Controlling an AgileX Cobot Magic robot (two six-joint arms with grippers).
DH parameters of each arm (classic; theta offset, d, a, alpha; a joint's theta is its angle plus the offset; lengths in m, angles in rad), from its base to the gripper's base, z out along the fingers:
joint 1: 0 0.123 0 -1.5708
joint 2: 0.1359 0 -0.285 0
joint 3: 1.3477 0 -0.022 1.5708
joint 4: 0 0.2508 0 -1.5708
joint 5: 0 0 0.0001 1.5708
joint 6: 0 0.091 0 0
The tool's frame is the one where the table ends.
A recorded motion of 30 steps. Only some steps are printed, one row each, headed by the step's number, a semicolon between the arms.
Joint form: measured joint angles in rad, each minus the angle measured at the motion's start. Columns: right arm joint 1, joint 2, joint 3, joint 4, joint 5, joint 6; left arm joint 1, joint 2, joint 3, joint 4, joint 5, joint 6.
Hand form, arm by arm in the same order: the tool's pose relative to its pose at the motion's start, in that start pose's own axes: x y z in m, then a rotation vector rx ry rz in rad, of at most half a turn. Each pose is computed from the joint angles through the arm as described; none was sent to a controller.
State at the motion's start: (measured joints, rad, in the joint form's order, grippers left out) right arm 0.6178 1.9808 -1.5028 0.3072 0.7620 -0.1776; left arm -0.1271 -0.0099 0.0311 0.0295 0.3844 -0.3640
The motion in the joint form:
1: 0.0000 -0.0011 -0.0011 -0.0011 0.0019 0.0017; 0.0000 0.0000 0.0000 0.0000 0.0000 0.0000
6: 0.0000 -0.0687 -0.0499 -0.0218 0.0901 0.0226; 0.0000 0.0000 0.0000 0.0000 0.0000 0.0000
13: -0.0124 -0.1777 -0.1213 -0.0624 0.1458 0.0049; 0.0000 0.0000 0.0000 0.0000 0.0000 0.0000
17: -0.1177 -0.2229 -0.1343 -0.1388 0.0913 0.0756; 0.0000 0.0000 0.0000 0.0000 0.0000 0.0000
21: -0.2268 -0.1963 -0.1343 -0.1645 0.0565 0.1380; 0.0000 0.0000 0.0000 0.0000 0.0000 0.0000
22: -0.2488 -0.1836 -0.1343 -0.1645 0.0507 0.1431; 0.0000 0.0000 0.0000 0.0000 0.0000 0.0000
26: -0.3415 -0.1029 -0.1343 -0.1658 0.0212 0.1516; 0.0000 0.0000 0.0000 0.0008 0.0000 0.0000
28: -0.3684 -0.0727 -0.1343 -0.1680 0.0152 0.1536; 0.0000 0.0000 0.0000 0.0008 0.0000 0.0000
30: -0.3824 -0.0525 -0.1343 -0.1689 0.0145 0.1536; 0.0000 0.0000 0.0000 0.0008 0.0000 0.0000
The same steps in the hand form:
1: -0.0002 0.0001 -0.0007 0.0003 -0.0001 0.0004; 0.0000 0.0000 0.0000 0.0000 0.0000 0.0000
6: -0.0094 0.0089 -0.0382 -0.0042 -0.0244 -0.0175; 0.0000 0.0000 0.0000 0.0000 0.0000 0.0000
13: -0.0228 0.0160 -0.1013 0.0222 -0.1436 -0.0862; 0.0000 0.0000 0.0000 0.0000 0.0000 0.0000
17: -0.0297 -0.0255 -0.1349 0.1389 -0.2662 0.0181; 0.0000 0.0000 0.0000 0.0000 0.0000 0.0000
21: -0.0291 -0.0733 -0.1362 0.2128 -0.2932 0.1598; 0.0000 0.0000 0.0000 0.0000 0.0000 0.0000
22: -0.0284 -0.0837 -0.1335 0.2239 -0.2905 0.1854; 0.0000 0.0000 0.0000 0.0000 0.0000 0.0000
26: -0.0221 -0.1323 -0.1116 0.2706 -0.2558 0.2864; 0.0000 0.0000 0.0000 -0.0003 -0.0001 0.0007
28: -0.0184 -0.1477 -0.1026 0.2837 -0.2362 0.3165; 0.0000 0.0000 0.0000 -0.0003 -0.0001 0.0007
30: -0.0158 -0.1563 -0.0960 0.2893 -0.2192 0.3328; 0.0000 0.0000 0.0000 -0.0003 -0.0001 0.0007

